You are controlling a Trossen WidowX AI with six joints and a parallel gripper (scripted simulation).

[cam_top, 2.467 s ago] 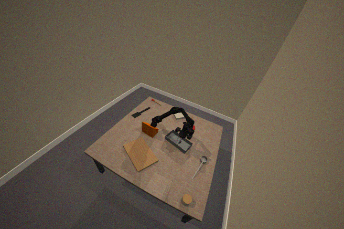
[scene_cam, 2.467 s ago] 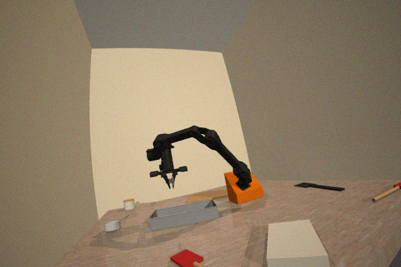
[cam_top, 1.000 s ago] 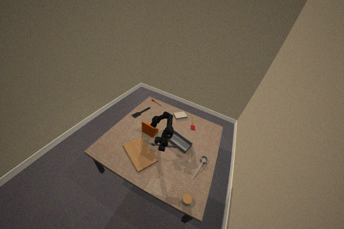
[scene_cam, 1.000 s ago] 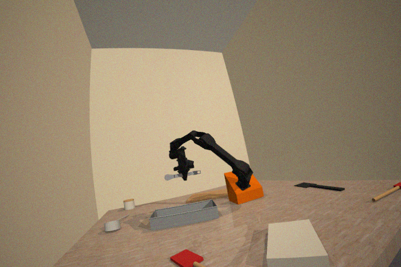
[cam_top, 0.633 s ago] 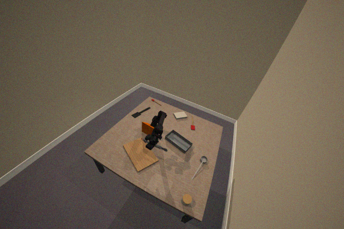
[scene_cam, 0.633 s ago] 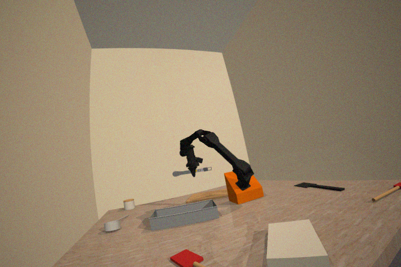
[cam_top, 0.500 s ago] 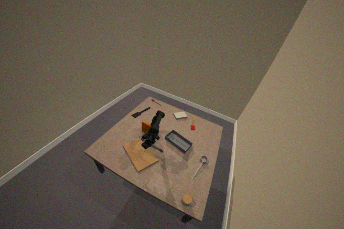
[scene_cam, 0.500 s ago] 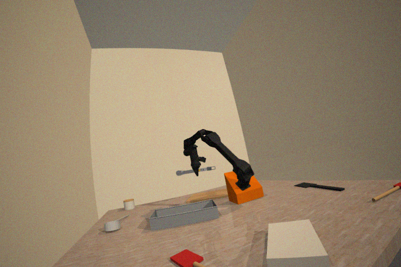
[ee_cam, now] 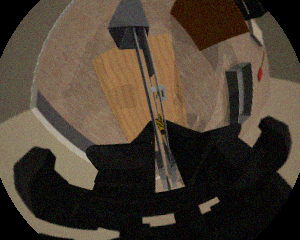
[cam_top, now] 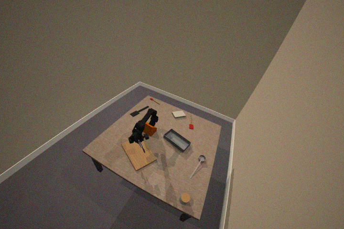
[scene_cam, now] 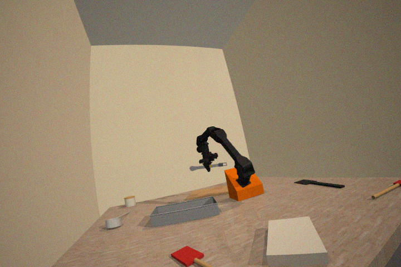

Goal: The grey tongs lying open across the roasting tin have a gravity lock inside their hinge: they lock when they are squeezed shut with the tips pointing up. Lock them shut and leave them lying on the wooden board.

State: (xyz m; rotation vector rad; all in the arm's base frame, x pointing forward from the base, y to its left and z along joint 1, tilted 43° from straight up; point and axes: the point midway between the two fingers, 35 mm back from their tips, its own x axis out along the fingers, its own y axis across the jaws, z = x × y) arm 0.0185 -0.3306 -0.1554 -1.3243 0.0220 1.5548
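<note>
The wooden board lies 150 mm below my gripper tip. Also, from my gripper tip: black spatula: 580 mm to the left, 340 mm behind, 160 mm below; round cork-topped jar: 590 mm ahead, 260 mm to the right, 130 mm below; grey roasting tin: 340 mm to the left, 320 mm ahead, 130 mm below.
</note>
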